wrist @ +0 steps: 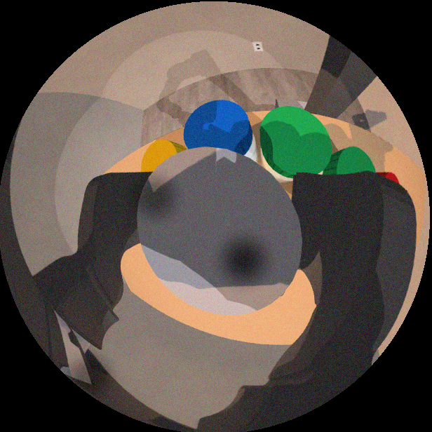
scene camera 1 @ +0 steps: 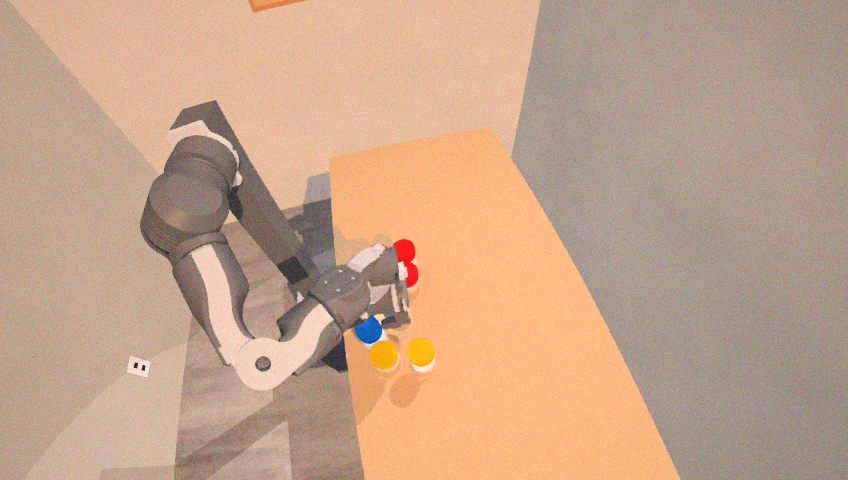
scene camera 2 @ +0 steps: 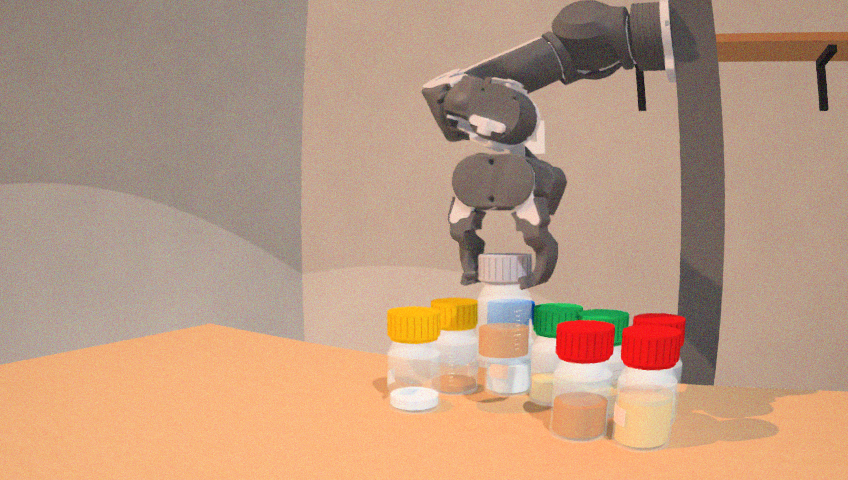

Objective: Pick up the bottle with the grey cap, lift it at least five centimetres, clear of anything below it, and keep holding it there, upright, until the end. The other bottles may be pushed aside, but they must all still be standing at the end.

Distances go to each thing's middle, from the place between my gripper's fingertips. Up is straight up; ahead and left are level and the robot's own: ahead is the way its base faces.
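Scene:
The blue-capped bottle (scene camera 2: 512, 379) is 70 mm behind my gripper, 20 mm to the right of it and 80 mm below it. For the grey-capped bottle (scene camera 2: 504, 312), my gripper is 20 mm above it. Going by their middles, of the things named here the grey-capped bottle is the nearest to my gripper.

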